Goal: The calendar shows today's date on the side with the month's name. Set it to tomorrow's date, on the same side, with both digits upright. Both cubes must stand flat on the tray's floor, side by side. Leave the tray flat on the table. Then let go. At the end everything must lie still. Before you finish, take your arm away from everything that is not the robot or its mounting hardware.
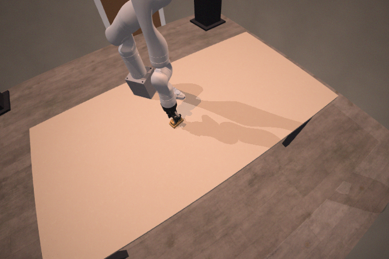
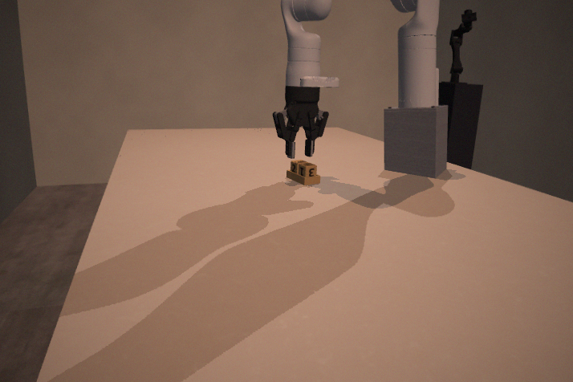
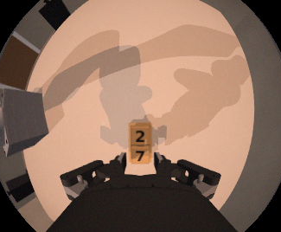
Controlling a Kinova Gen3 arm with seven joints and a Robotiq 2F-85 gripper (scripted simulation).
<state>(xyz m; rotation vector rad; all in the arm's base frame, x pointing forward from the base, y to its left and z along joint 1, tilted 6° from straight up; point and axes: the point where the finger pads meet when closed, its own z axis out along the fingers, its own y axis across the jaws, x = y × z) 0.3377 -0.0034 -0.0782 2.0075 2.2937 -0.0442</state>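
Right now the wooden tray is 60 mm below my hand and 20 mm to the left of it.
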